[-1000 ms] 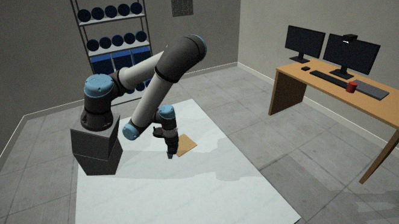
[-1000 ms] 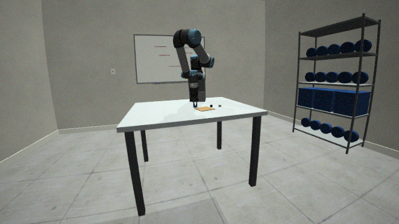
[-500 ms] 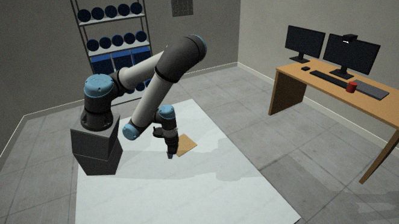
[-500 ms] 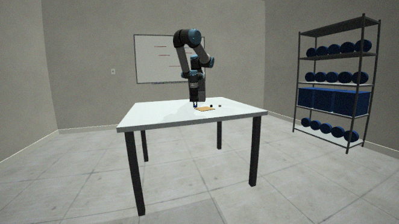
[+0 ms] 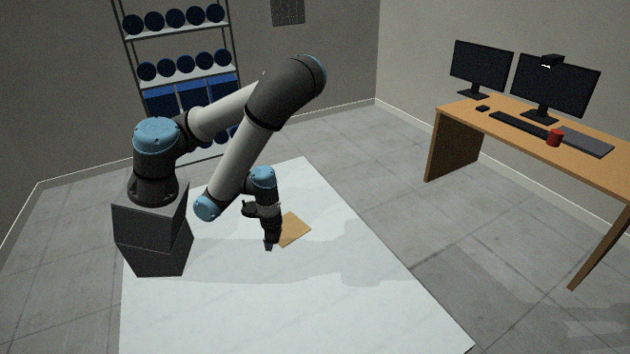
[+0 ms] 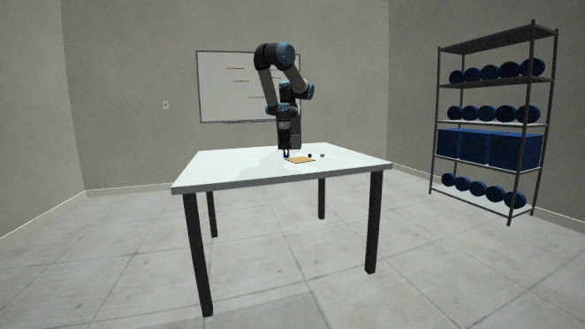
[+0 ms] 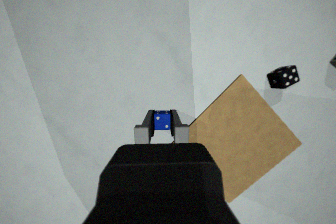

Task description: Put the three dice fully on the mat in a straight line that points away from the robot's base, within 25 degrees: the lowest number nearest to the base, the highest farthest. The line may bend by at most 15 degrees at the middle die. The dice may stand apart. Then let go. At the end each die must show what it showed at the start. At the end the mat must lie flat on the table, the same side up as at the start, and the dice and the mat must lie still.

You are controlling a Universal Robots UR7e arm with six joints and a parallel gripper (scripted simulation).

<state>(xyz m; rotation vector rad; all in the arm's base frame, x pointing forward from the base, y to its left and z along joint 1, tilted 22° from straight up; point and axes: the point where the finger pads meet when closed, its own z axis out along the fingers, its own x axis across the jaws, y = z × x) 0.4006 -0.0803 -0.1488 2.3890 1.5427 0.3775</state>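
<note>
Now: the tan mat 80 mm ahead of my hand, 70 mm to the left of it and 20 mm below it. Round my hand: black die: 20 mm ahead, 150 mm to the left, 10 mm below; blue die: 10 mm below; white die: 30 mm ahead, 230 mm to the left, 10 mm below.
</note>
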